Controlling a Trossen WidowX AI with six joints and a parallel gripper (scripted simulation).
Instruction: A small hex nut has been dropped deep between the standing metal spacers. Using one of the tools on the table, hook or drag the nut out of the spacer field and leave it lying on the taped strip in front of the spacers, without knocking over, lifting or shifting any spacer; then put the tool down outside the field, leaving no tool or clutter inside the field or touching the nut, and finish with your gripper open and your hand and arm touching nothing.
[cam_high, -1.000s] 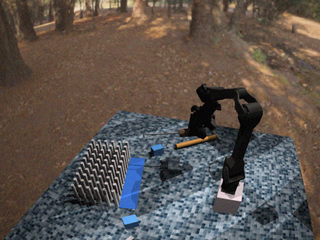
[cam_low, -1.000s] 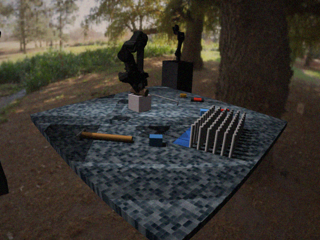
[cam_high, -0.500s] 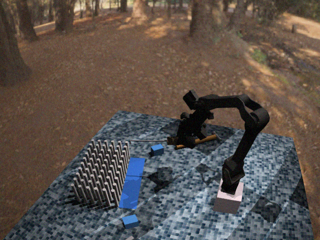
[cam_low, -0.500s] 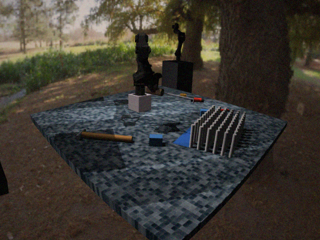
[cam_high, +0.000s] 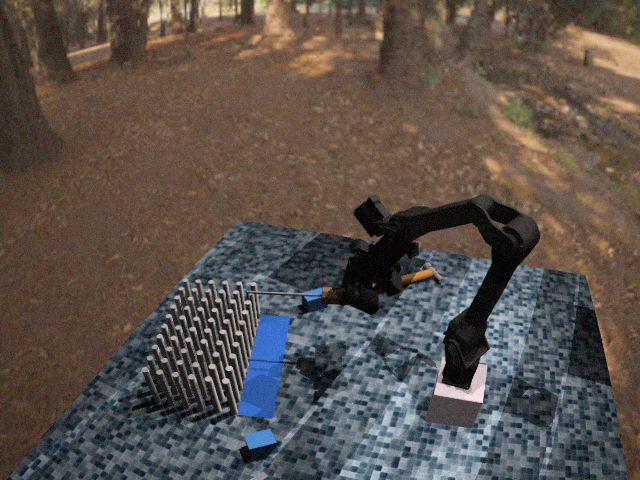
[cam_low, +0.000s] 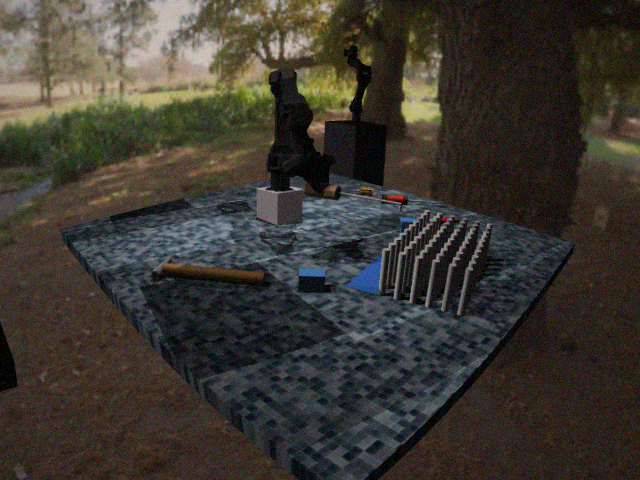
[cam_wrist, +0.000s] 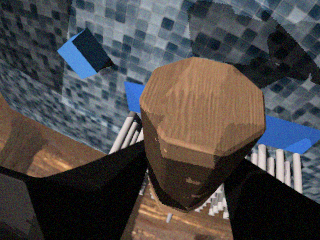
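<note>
The blue taped strip is 170 mm below my gripper tip, 150 mm ahead of it and 110 mm to the left of it. Also, from my gripper tip: yellow item 540 mm to the left, 370 mm behind, 160 mm below; then hex nut 330 mm ahead, 170 mm below, 130 mm to the left; then hook tool 100 mm ahead, 40 mm to the left.
</note>
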